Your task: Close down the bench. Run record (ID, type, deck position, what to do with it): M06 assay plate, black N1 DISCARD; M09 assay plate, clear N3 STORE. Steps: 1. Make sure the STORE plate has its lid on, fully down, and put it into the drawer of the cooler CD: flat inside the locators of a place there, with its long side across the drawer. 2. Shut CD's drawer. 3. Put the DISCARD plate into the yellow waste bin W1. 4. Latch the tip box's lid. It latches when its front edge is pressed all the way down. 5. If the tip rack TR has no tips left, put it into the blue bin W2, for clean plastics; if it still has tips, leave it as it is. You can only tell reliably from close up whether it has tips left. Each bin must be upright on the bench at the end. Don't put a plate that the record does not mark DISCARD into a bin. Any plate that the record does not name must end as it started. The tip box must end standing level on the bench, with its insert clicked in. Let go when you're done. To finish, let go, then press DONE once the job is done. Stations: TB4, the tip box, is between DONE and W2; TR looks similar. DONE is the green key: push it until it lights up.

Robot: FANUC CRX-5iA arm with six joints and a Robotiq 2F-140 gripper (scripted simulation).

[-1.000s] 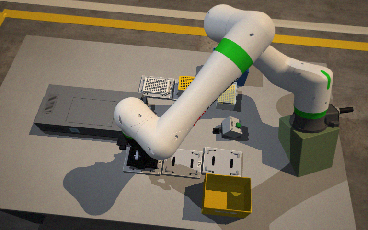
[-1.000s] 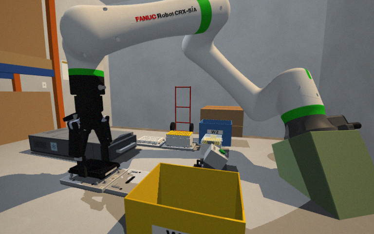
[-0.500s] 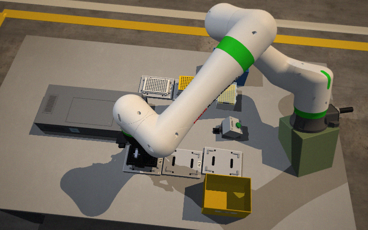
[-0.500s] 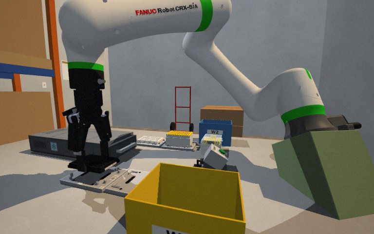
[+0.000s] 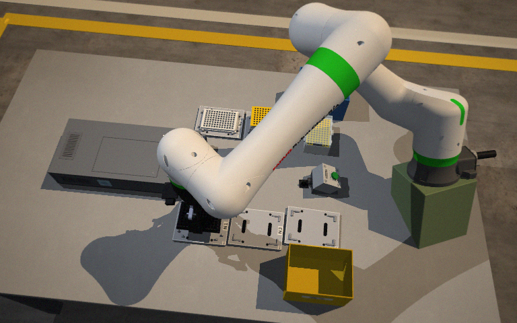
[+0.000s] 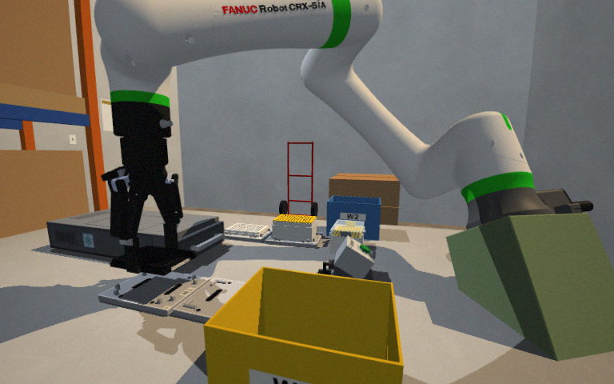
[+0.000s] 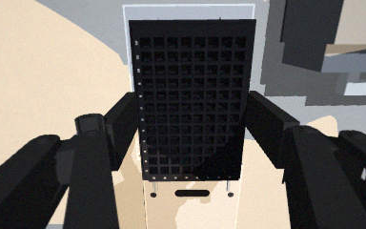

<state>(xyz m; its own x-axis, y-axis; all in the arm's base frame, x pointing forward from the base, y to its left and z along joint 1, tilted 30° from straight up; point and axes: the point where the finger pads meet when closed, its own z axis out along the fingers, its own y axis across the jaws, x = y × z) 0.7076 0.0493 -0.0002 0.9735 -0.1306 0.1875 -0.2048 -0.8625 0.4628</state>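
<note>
Now: hand 32 cm past the yellow bin W1, 20 cm to the right of it and 5 cm above it. Also, from my hand: black assay plate: 2 cm below; cooler drawer: 12 cm ahead, 22 cm to the right, 5 cm below; cooler CD: 17 cm ahead, 23 cm to the right, 5 cm below.
</note>
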